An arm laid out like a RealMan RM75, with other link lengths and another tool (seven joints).
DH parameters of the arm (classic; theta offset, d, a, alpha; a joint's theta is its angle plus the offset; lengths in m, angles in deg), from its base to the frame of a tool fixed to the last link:
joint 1: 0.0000 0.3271 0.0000 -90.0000
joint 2: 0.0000 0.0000 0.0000 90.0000
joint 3: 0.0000 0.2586 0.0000 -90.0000
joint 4: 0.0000 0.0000 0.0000 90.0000
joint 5: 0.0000 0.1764 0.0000 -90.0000
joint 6: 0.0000 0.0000 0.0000 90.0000
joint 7: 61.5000 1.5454 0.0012 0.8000
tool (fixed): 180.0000 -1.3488 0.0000 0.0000
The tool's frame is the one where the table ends.
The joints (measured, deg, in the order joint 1, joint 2, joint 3, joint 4, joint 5, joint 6, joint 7), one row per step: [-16.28, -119.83, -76.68, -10.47, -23.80, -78.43, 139.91]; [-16.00, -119.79, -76.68, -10.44, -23.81, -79.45, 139.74]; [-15.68, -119.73, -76.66, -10.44, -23.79, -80.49, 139.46]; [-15.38, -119.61, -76.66, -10.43, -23.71, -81.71, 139.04]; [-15.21, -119.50, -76.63, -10.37, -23.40, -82.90, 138.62]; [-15.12, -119.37, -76.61, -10.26, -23.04, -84.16, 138.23]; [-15.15, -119.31, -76.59, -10.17, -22.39, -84.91, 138.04]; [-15.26, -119.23, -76.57, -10.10, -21.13, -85.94, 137.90]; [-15.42, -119.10, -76.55, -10.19, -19.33, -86.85, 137.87]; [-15.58, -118.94, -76.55, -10.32, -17.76, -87.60, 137.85]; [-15.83, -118.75, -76.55, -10.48, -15.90, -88.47, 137.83]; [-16.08, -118.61, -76.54, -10.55, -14.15, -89.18, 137.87]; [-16.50, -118.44, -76.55, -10.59, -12.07, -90.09, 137.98]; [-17.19, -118.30, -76.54, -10.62, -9.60, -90.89, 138.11]
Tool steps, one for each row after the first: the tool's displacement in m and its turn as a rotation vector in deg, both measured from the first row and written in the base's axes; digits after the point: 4 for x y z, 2 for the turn. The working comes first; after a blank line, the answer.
Tool pose at each row, in the base's axes (x y z in m, rotation vector in deg; the steps are taken from these numbers as rounded here): [-0.3093, 0.3277, 0.1141, -3.66, 107.54, 122.30]; [-0.3083, 0.3255, 0.1163, -3.13, 106.67, 122.42]; [-0.3073, 0.3231, 0.1187, -2.65, 105.78, 122.44]; [-0.3059, 0.3206, 0.1216, -2.03, 104.73, 122.35]; [-0.3034, 0.3186, 0.1236, -1.16, 103.93, 121.93]; [-0.3006, 0.3169, 0.1256, -0.12, 103.15, 121.45]; [-0.2977, 0.3160, 0.1253, 0.88, 103.06, 120.71]; [-0.2925, 0.3151, 0.1239, 2.66, 103.18, 119.37]; [-0.2860, 0.3145, 0.1212, 4.92, 103.71, 117.52]; [-0.2803, 0.3140, 0.1191, 6.92, 104.12, 115.89]; [-0.2735, 0.3135, 0.1165, 9.29, 104.55, 113.88]; [-0.2676, 0.3128, 0.1135, 11.38, 105.11, 112.00]; [-0.2602, 0.3121, 0.1100, 14.02, 105.63, 109.71]; [-0.2511, 0.3120, 0.1049, 16.98, 106.37, 106.81]

[0.0010, -0.0022, 0.0022, 0.57, -0.11, -0.55]; [0.0020, -0.0046, 0.0046, 1.10, -0.29, -1.14]; [0.0034, -0.0071, 0.0075, 1.69, -0.53, -1.93]; [0.0059, -0.0091, 0.0095, 2.03, -0.66, -2.93]; [0.0087, -0.0108, 0.0115, 2.36, -0.72, -4.04]; [0.0116, -0.0117, 0.0112, 2.19, -0.57, -5.00]; [0.0168, -0.0126, 0.0098, 1.72, -0.17, -6.60]; [0.0233, -0.0132, 0.0071, 0.84, 0.49, -8.54]; [0.0290, -0.0137, 0.0050, 0.09, 1.08, -10.27]; [0.0358, -0.0142, 0.0024, -0.82, 1.77, -12.36]; [0.0417, -0.0149, -0.0006, -1.77, 2.45, -14.17]; [0.0491, -0.0156, -0.0041, -2.85, 3.31, -16.46]; [0.0582, -0.0157, -0.0092, -4.32, 4.29, -19.12]
